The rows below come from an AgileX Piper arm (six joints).
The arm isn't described. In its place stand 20 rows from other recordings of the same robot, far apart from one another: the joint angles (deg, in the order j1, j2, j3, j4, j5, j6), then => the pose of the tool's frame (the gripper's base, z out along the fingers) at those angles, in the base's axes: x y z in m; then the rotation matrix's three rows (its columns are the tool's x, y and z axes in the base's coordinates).
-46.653 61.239 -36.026 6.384 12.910 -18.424 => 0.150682 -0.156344 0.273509; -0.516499 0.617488 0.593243; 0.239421 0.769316 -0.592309; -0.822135 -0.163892 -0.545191
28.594 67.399 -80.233 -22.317 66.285 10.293 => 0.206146 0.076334 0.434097; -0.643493 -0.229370 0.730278; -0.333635 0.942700 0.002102; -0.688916 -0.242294 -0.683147
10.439 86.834 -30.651 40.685 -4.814 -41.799 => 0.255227 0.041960 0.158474; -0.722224 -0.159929 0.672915; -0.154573 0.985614 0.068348; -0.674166 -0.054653 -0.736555
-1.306 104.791 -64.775 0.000 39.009 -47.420 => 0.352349 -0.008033 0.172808; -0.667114 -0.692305 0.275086; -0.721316 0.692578 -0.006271; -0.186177 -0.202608 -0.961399
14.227 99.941 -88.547 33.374 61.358 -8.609 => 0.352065 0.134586 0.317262; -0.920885 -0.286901 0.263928; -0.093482 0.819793 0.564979; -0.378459 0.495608 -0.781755
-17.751 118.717 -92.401 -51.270 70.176 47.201 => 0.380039 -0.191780 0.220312; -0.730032 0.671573 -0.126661; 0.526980 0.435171 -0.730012; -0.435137 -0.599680 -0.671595
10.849 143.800 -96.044 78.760 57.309 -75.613 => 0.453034 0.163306 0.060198; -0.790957 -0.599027 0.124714; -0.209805 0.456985 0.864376; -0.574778 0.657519 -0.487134
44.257 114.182 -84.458 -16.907 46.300 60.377 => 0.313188 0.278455 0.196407; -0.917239 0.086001 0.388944; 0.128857 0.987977 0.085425; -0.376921 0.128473 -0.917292
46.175 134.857 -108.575 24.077 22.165 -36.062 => 0.360593 0.395921 0.165606; -0.261567 -0.878439 0.399910; -0.607599 0.471795 0.638931; -0.749938 -0.075861 -0.657144
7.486 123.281 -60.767 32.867 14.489 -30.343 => 0.366865 0.060670 0.053587; -0.935041 -0.148202 0.322080; -0.093475 0.979350 0.179268; -0.341996 0.137516 -0.929585
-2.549 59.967 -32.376 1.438 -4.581 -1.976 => 0.218355 -0.009903 0.282627; -0.309386 0.043450 0.949943; 0.004294 0.999009 -0.044296; -0.950927 -0.009625 -0.309266
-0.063 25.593 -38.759 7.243 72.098 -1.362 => 0.046759 0.010866 0.305965; -0.807940 -0.057429 0.586459; 0.016053 0.992725 0.119329; -0.589045 0.105825 -0.801141
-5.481 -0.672 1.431 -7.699 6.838 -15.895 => 0.056107 -0.006842 0.194722; -0.084914 0.084483 0.992800; -0.393023 0.912769 -0.111287; -0.915600 -0.399643 -0.044303
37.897 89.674 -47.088 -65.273 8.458 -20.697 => 0.257635 0.185136 0.210737; 0.489232 -0.557216 0.670942; -0.871580 -0.340249 0.352956; 0.031615 -0.757457 -0.652119
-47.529 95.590 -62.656 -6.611 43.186 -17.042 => 0.215780 -0.246340 0.216500; -0.872647 0.460778 0.161774; 0.403277 0.866762 -0.293413; -0.275418 -0.190806 -0.942198
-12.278 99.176 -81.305 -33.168 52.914 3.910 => 0.355491 -0.118012 0.289725; -0.933739 0.122850 0.336212; -0.075215 0.850957 -0.519822; -0.349962 -0.510667 -0.785332
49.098 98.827 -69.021 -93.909 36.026 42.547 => 0.293532 0.257287 0.283301; 0.052420 -0.350231 0.935195; -0.917755 0.352280 0.183371; -0.393672 -0.867892 -0.302960
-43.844 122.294 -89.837 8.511 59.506 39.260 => 0.311942 -0.283511 0.154858; -0.051243 0.990233 0.129661; 0.997628 0.044779 0.052290; 0.045973 0.132032 -0.990179
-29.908 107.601 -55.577 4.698 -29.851 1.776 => 0.341450 -0.200685 0.185043; -0.201606 0.555395 0.806778; 0.233510 0.827195 -0.511098; -0.951224 0.085351 -0.296458
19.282 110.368 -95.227 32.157 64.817 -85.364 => 0.373500 0.177101 0.276332; 0.111602 -0.987763 0.108941; -0.835535 -0.033921 0.548390; -0.537984 -0.152226 -0.829096
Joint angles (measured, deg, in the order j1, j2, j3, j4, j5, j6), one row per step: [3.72, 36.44, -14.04, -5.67, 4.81, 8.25]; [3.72, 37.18, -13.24, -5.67, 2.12, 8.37]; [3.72, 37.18, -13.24, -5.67, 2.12, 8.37]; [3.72, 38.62, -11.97, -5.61, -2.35, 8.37]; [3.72, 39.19, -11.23, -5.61, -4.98, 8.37]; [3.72, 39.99, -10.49, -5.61, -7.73, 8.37]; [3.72, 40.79, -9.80, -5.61, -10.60, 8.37]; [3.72, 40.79, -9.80, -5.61, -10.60, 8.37]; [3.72, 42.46, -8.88, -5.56, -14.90, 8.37]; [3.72, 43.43, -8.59, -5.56, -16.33, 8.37]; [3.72, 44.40, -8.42, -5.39, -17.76, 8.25]
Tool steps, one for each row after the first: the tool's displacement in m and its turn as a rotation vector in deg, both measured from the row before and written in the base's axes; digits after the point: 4 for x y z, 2 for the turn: [0.0017, 0.0005, -0.0023, 0.27, -1.12, 0.21]; [0.0000, 0.0000, 0.0000, 0.00, 0.00, 0.00]; [0.0029, 0.0009, -0.0039, 0.32, -1.72, 0.39]; [0.0010, 0.0005, -0.0016, 0.18, -1.30, 0.24]; [0.0013, 0.0005, -0.0019, 0.19, -1.19, 0.25]; [0.0013, 0.0005, -0.0014, 0.21, -1.36, 0.25]; [0.0000, 0.0000, 0.0000, 0.00, 0.00, 0.00]; [0.0026, 0.0008, -0.0025, 0.35, -1.67, 0.35]; [0.0015, 0.0003, -0.0017, 0.08, -0.16, 0.12]; [0.0017, 0.0002, -0.0011, 0.12, -0.28, 0.06]
